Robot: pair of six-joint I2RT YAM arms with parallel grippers.
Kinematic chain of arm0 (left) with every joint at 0, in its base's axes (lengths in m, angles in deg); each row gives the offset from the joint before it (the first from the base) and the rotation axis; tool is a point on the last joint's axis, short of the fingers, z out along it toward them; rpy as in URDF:
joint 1: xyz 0 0 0.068 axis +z
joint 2: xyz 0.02 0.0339 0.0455 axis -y
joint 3: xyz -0.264 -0.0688 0 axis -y
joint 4: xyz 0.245 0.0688 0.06 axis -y
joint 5: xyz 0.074 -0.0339 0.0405 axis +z
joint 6: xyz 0.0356 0 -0.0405 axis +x
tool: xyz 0 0 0 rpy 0 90 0
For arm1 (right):
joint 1: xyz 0 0 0.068 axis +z
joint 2: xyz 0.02 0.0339 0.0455 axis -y
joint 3: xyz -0.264 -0.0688 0 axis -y
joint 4: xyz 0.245 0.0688 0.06 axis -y
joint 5: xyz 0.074 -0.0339 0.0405 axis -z
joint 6: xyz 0.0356 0 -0.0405 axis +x
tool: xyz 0 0 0 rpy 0 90 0
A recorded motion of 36 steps. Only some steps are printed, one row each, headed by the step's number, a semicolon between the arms.
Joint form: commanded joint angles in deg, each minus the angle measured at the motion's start. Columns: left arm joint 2, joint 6, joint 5, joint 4, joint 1, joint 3; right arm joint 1, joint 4, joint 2, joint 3, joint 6, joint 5.
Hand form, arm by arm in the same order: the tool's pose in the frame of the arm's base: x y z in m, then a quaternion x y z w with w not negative. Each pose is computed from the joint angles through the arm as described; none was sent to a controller.
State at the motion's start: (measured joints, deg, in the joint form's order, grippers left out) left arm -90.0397 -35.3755 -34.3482 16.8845 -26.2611 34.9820; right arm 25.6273 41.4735 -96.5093 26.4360 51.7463 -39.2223
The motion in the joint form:
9: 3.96 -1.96 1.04 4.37 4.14 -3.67; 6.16 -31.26 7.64 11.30 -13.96 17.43
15: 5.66 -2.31 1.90 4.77 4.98 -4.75; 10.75 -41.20 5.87 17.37 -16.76 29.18
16: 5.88 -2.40 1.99 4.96 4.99 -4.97; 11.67 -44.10 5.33 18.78 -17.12 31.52
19: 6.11 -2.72 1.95 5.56 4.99 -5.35; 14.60 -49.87 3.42 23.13 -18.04 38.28
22: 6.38 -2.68 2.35 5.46 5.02 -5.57; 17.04 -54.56 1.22 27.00 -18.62 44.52
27: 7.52 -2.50 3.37 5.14 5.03 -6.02; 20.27 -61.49 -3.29 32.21 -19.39 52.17
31: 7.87 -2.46 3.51 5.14 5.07 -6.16; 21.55 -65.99 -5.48 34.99 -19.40 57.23
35: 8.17 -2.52 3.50 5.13 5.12 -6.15; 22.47 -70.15 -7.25 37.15 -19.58 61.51
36: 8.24 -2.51 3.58 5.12 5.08 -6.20; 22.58 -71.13 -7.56 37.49 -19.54 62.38
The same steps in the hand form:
9: 0.2509 -0.1231 0.1541 0.02270 0.85452 -0.44406 0.26850; 0.2448 0.1672 0.1542 -0.03166 0.89616 0.37391 0.23685
15: 0.2484 -0.1173 0.1569 0.01293 0.85235 -0.44055 0.28152; 0.2453 0.1884 0.1607 -0.04362 0.92498 0.28107 0.25202
16: 0.2477 -0.1169 0.1571 0.01231 0.85180 -0.44072 0.28295; 0.2446 0.1923 0.1611 -0.04549 0.93249 0.25801 0.24863
19: 0.2467 -0.1165 0.1572 0.01132 0.85010 -0.44291 0.28466; 0.2445 0.2076 0.1656 -0.05644 0.94358 0.20238 0.25597
22: 0.2459 -0.1158 0.1570 0.00952 0.85088 -0.44029 0.28644; 0.2447 0.2211 0.1680 -0.06535 0.95040 0.15004 0.26450
27: 0.2437 -0.1143 0.1591 0.00733 0.85097 -0.43485 0.29446; 0.2433 0.2395 0.1624 -0.08558 0.95894 0.07138 0.26080
31: 0.2430 -0.1138 0.1599 0.00727 0.85037 -0.43438 0.29686; 0.2429 0.2459 0.1602 -0.09099 0.96071 0.01883 0.26155
35: 0.2429 -0.1135 0.1613 0.00727 0.84923 -0.43525 0.29886; 0.2420 0.2495 0.1580 -0.09853 0.96009 -0.02920 0.26013
36: 0.2427 -0.1136 0.1613 0.00732 0.84930 -0.43489 0.29918; 0.2417 0.2494 0.1573 -0.09938 0.95998 -0.04001 0.25877

